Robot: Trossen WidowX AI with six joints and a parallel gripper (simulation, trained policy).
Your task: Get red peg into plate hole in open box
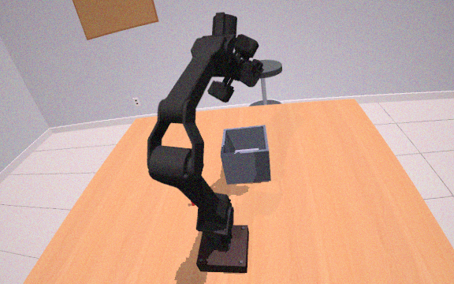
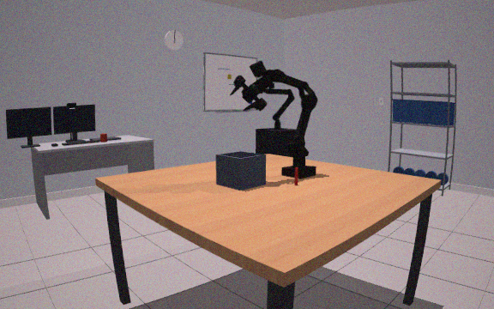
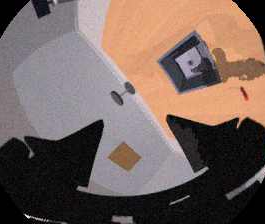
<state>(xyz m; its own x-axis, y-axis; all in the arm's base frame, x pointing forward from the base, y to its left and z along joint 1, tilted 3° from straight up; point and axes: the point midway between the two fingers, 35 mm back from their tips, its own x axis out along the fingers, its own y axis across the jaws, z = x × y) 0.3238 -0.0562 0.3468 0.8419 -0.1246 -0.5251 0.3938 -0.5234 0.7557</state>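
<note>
Right now my gripper tip is 33 cm above the red peg, 20 cm to the right of it and 18 cm past it. The rest, counted from my gripper tip: plate: 33 cm below, 1 cm to the left, 1 cm behind.
</note>
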